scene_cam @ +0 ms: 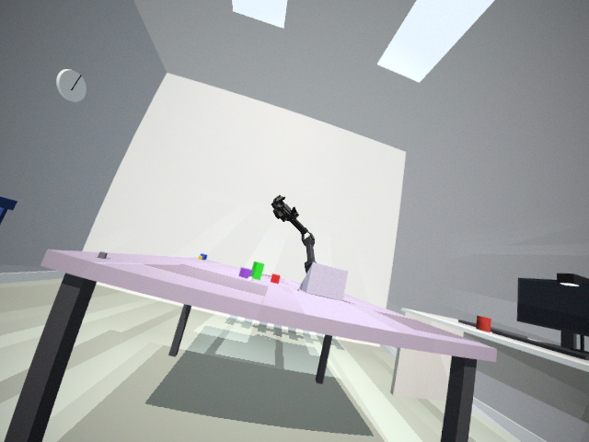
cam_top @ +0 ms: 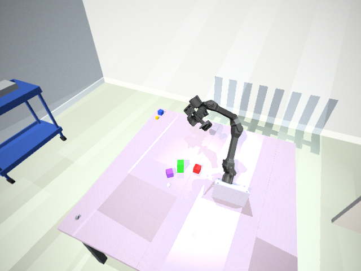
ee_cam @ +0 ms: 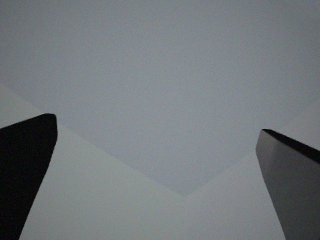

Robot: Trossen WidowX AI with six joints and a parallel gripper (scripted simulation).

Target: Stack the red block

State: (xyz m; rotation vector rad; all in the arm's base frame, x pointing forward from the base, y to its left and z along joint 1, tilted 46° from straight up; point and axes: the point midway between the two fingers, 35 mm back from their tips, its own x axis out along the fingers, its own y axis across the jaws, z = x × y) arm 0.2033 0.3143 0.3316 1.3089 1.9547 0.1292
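Now: the red block 46 cm below my gripper tip, 5 cm to the right of it and 3 cm behind it. Round my gripper tip: small white cube: 48 cm below, 16 cm to the left, 9 cm ahead; then purple block: 46 cm below, 13 cm ahead, 8 cm to the left; then blue block: 57 cm ahead, 50 cm to the right, 46 cm below.
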